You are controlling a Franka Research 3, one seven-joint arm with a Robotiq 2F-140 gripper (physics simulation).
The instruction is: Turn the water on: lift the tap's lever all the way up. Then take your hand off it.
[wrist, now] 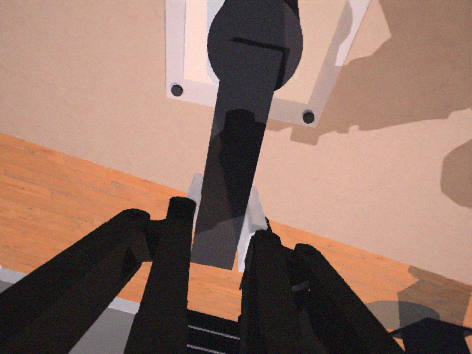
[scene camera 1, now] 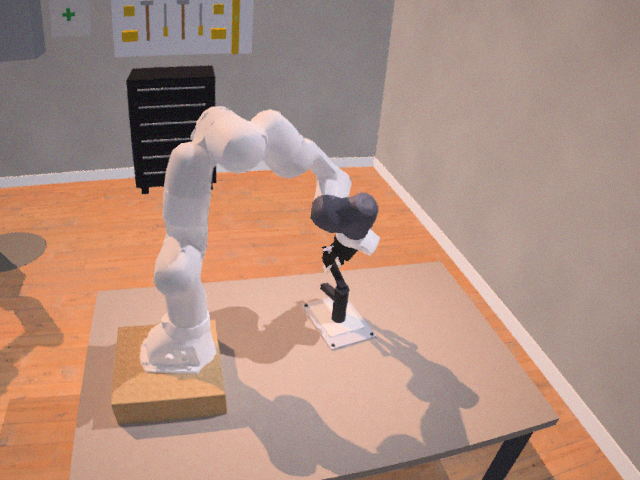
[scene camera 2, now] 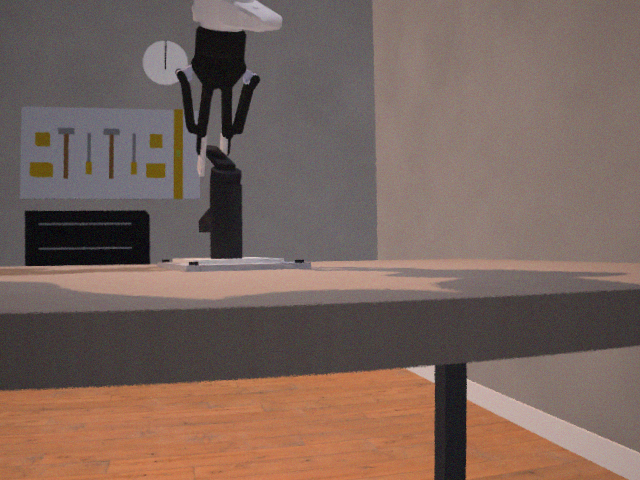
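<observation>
The black tap (scene camera 1: 339, 308) (scene camera 2: 226, 217) (wrist: 252, 30) stands upright on a white base plate (scene camera 1: 354, 338) (scene camera 2: 248, 266) (wrist: 195, 93). Its short spout (scene camera 1: 327, 291) (scene camera 2: 204, 221) points out from the side of the body. The flat dark lever (scene camera 1: 337, 276) (scene camera 2: 220, 157) (wrist: 232, 150) slants steeply upward from the top of the body in the scene camera 1 view. My gripper (scene camera 2: 212, 155) (wrist: 221, 197) is shut on the lever near its free end, with a light-coloured fingertip pad on each side of it.
The tap's plate stands on the grey-brown table (scene camera 1: 413, 310) (scene camera 2: 310, 330). The arm's base sits on a wooden block (scene camera 1: 168, 395) at the table's left in the scene camera 1 view. A black drawer cabinet (scene camera 1: 173, 74) (scene camera 2: 87, 236) stands by the back wall, beyond the table.
</observation>
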